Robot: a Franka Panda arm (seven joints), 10 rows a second.
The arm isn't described. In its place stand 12 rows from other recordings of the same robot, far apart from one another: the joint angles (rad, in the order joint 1, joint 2, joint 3, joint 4, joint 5, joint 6, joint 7), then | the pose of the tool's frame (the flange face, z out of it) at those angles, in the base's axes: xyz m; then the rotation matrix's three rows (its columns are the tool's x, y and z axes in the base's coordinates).
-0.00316 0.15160 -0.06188 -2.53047 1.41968 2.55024 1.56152 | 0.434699 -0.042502 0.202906; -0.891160 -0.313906 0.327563; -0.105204 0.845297 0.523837; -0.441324 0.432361 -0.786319
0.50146 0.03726 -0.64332 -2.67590 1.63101 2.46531 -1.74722 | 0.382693 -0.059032 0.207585; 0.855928 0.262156 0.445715; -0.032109 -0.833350 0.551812; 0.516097 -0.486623 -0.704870
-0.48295 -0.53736 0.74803 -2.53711 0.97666 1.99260 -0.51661 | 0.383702 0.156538 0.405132; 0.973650 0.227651 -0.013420; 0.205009 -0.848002 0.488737; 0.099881 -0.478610 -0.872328
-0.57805 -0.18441 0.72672 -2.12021 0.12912 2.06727 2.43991 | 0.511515 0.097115 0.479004; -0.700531 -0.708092 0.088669; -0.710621 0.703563 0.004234; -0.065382 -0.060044 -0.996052
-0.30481 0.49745 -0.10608 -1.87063 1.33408 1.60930 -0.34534 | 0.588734 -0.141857 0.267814; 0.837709 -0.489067 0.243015; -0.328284 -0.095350 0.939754; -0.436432 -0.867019 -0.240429
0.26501 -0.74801 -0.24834 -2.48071 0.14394 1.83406 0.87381 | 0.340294 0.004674 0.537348; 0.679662 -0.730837 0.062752; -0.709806 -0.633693 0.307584; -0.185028 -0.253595 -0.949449
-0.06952 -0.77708 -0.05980 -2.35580 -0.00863 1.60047 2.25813 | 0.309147 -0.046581 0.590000; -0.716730 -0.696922 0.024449; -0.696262 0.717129 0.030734; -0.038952 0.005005 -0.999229
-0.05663 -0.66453 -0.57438 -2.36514 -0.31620 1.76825 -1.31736 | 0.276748 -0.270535 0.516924; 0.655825 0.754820 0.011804; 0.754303 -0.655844 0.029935; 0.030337 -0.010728 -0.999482
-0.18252 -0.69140 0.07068 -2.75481 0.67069 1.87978 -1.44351 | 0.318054 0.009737 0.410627; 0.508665 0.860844 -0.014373; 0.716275 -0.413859 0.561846; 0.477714 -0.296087 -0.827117
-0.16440 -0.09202 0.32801 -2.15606 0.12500 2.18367 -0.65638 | 0.522972 0.093753 0.447834; 0.721478 0.684544 0.104254; 0.678524 -0.728952 0.090737; 0.138110 0.005274 -0.990403
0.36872 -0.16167 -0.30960 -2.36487 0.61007 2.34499 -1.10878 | 0.492137 0.036165 0.403024; 0.679477 0.710772 0.181971; 0.577430 -0.671062 0.465028; 0.452643 -0.210900 -0.866392
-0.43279 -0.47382 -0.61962 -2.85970 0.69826 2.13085 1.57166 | 0.204376 -0.243629 0.294587; -0.802690 -0.272107 0.530704; 0.079580 0.833026 0.547481; -0.591064 0.481691 -0.647007
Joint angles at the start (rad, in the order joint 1, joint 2, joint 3, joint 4, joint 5, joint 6, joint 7):
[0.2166 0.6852 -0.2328 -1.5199 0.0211 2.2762 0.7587]
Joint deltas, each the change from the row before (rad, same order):
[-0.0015 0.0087 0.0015 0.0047 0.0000 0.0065 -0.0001]
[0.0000 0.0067 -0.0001 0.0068 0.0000 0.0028 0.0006]
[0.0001 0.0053 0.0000 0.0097 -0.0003 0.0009 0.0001]
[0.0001 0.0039 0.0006 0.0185 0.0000 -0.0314 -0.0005]
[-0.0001 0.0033 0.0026 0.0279 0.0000 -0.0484 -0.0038]
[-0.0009 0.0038 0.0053 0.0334 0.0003 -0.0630 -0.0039]
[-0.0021 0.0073 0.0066 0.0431 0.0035 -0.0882 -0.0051]
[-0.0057 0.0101 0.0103 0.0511 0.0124 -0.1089 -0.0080]
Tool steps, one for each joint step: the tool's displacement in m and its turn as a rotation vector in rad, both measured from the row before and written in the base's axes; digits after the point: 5 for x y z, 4 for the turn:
[0.00131 0.00015 -0.00352 -0.0006 -0.0024 0.0013]
[0.00159 0.00041 -0.00139 -0.0011 -0.0030 0.0007]
[0.00221 0.00076 0.00072 -0.0010 -0.0053 0.0017]
[0.00128 0.00133 0.00254 -0.0006 0.0168 -0.0003]
[0.00171 0.00285 0.00553 0.0004 0.0245 0.0034]
[0.00112 0.00404 0.00627 0.0021 0.0344 0.0036]
[-0.00002 0.00439 0.00615 0.0046 0.0534 0.0014]
[-0.00151 0.00477 0.00626 0.0147 0.0696 -0.0011]

